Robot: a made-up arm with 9 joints.
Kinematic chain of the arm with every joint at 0, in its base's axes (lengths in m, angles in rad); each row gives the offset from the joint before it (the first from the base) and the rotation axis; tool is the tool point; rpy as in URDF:
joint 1: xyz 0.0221 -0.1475 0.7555 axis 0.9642 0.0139 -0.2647
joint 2: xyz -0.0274 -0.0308 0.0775 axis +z
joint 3: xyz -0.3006 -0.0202 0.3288 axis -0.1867 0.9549 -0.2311
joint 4: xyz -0.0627 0 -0.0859 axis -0.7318 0.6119 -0.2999
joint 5: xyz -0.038 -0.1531 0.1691 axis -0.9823 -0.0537 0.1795
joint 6: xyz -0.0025 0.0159 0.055 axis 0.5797 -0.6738 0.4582
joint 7: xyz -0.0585 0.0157 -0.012 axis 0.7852 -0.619 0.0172
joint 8: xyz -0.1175 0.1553 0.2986 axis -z
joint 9: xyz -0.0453 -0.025 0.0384 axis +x
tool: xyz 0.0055 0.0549 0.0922 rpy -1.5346 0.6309 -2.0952
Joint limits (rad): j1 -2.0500..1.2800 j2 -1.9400..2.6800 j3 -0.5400..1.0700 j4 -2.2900..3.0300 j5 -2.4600..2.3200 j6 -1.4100..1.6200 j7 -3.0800..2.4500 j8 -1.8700..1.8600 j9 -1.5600..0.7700
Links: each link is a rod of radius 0.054 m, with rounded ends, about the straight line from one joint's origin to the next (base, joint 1, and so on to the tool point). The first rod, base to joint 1, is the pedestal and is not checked.
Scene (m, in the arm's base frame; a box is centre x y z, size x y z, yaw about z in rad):
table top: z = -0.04
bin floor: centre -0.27 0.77 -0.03 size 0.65 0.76 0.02 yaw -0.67
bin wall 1: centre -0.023 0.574 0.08 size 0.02 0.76 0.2 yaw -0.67
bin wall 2: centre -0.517 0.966 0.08 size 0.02 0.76 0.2 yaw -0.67
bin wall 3: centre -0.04 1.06 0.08 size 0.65 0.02 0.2 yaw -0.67
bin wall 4: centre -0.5 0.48 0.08 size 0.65 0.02 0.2 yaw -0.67
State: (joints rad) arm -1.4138 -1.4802 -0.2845 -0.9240 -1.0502 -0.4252 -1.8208 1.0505 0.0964
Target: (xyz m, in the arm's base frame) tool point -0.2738 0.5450 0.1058
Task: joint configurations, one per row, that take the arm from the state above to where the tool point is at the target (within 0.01 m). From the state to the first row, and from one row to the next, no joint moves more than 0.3 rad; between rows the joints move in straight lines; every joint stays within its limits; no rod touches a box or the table.
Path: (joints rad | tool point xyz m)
1: -1.1788 -1.6335 -0.1351 -0.9951 -0.9422 -0.2809 -1.7259 1.2134 0.1583 | -0.3483 0.6814 0.5556
2: -0.9439 -1.7867 0.0143 -1.0663 -0.8343 -0.1365 -1.6311 1.3763 0.2202 | -0.2528 0.7694 0.7745
3: -0.7089 -1.9400 0.1638 -1.1374 -0.7263 0.0078 -1.5362 1.5393 0.2820 | -0.1487 0.7945 0.9975
4: -0.7460 -1.9400 0.2673 -1.1980 -0.8445 0.2576 -1.3504 1.4213 0.3174 | -0.3752 0.8327 0.8798
5: -0.7830 -1.9400 0.3708 -1.2586 -0.9627 0.5073 -1.1646 1.3033 0.3527 | -0.5341 0.7958 0.6771
6: -0.8200 -1.9400 0.4744 -1.3191 -1.0808 0.7571 -0.9788 1.1853 0.3880 | -0.5723 0.7094 0.4378
7: -0.8570 -1.9400 0.5779 -1.3797 -1.1990 1.0069 -0.7930 1.0674 0.4234 | -0.4752 0.6132 0.2269
8: -0.8941 -1.9400 0.6815 -1.4403 -1.3171 1.2567 -0.6072 0.9494 0.4587 | -0.2738 0.5450 0.1058

